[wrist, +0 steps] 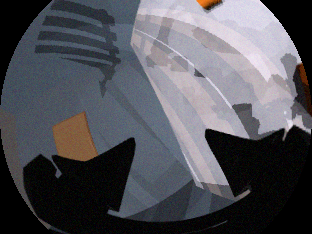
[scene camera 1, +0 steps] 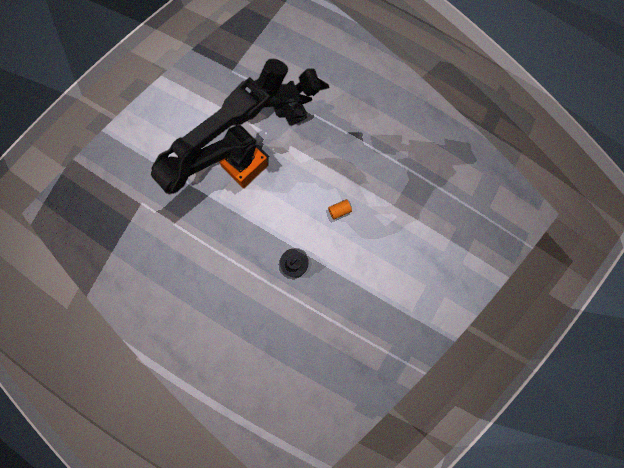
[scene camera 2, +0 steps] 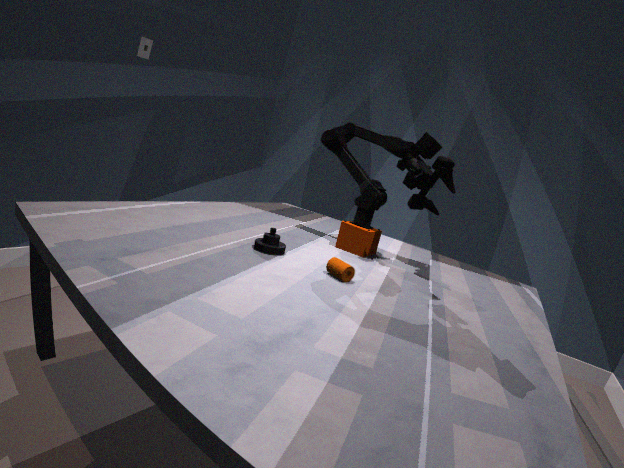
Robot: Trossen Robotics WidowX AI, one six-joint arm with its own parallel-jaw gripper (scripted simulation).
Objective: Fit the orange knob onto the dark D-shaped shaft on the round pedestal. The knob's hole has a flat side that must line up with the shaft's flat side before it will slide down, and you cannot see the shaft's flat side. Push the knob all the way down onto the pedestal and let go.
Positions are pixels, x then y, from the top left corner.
Labels:
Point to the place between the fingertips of my gripper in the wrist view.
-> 170, 137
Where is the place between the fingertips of my gripper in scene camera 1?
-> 320, 92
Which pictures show my gripper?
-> The wrist view, scene camera 1 and scene camera 2: all of them.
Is my gripper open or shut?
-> Open.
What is my gripper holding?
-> Nothing.

